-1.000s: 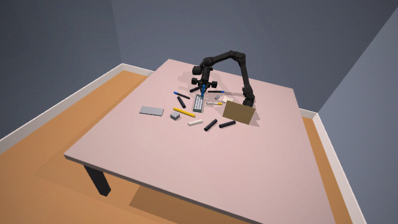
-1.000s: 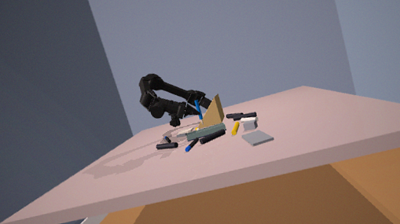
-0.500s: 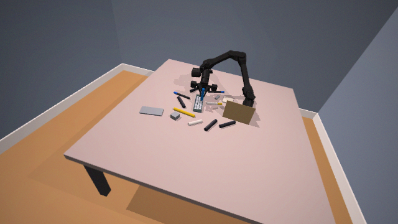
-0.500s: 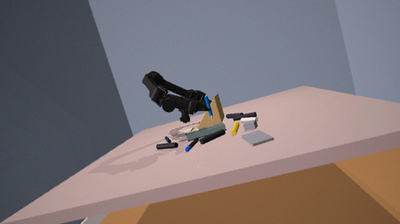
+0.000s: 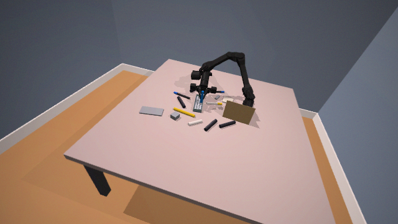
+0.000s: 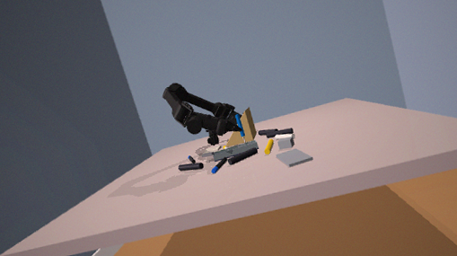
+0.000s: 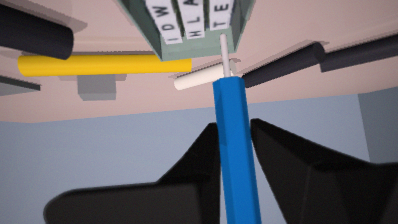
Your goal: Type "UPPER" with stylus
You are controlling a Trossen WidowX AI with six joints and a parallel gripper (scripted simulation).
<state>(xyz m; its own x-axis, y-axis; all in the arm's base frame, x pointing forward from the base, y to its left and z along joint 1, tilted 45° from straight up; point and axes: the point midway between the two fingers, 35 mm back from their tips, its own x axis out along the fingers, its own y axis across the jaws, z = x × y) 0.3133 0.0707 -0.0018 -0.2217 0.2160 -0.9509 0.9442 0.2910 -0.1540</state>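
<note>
My gripper tip is 1 cm above the stylus. Also, from my gripper tip: yellow pen: 7 cm ahead, 11 cm to the left, 8 cm below; then white cylinder: 4 cm behind, 16 cm to the left, 8 cm below; then grey cube: 10 cm ahead, 18 cm to the left, 7 cm below.
</note>
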